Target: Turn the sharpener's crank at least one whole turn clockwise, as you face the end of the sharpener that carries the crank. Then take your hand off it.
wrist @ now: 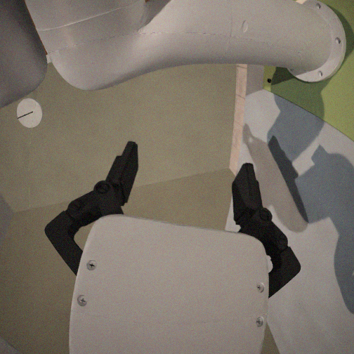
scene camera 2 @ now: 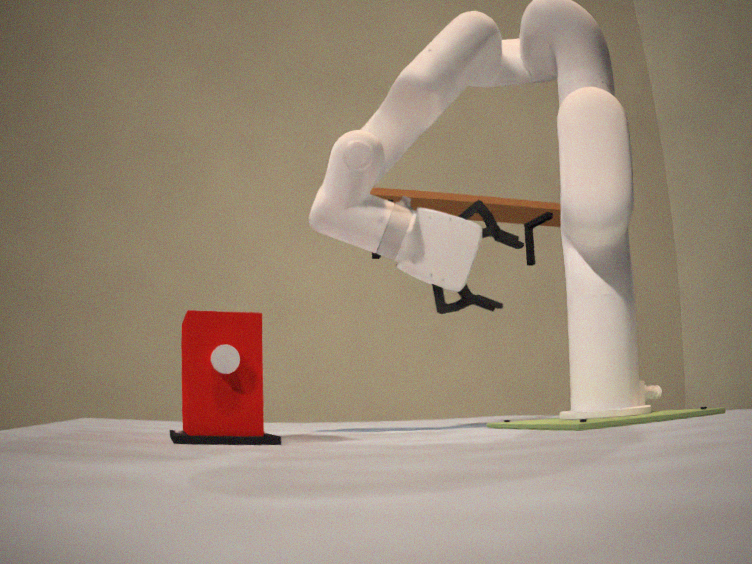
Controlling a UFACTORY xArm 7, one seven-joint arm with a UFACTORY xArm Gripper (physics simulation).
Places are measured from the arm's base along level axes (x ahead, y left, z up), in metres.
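Pixels of known places: gripper, fingertip midpoint: (scene camera 2: 511, 276); arm's base, origin of the base link: (scene camera 2: 605, 416).
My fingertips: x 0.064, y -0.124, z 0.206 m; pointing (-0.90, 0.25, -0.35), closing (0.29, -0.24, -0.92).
Observation:
For each thing: its top centre in the pictures, then the offset to it from my fingertips. "pt": a spot on its surface instead. Level surfaces: height alone.
- sharpener, surface spot: (scene camera 2: 202, 403) pt dx +0.453, dy +0.161, dz -0.174 m
- thin black base, surface spot: (scene camera 2: 224, 439) pt dx +0.434, dy +0.172, dz -0.208 m
- round white knob, surface spot: (scene camera 2: 225, 358) pt dx +0.431, dy +0.170, dz -0.130 m
- white table, its level: dz -0.213 m
The sharpener (scene camera 2: 202, 403) is a red upright box on a thin black base (scene camera 2: 224, 439), at the left in the scene view. A round white knob (scene camera 2: 225, 358) shows in front of its red face, a little above mid-height, with a dark shadow below and to its right. The rest of the crank cannot be made out behind the knob. The sharpener does not show in the wrist view. My gripper (scene camera 2: 510, 275) (wrist: 188, 163) is open, with nothing between its black fingers. It hangs above the table, well to the right of the sharpener and higher than it, with its fingertips pointing right toward the arm's base column.
The arm's base stands on a green plate (scene camera 2: 607, 420) (wrist: 334, 100) at the right of the white table (scene camera 2: 376, 503) (wrist: 310, 310). A brown board (scene camera 2: 461, 203) with black brackets shows behind the gripper in the scene view. A pale disc (wrist: 30, 113) shows at the wrist view's left.

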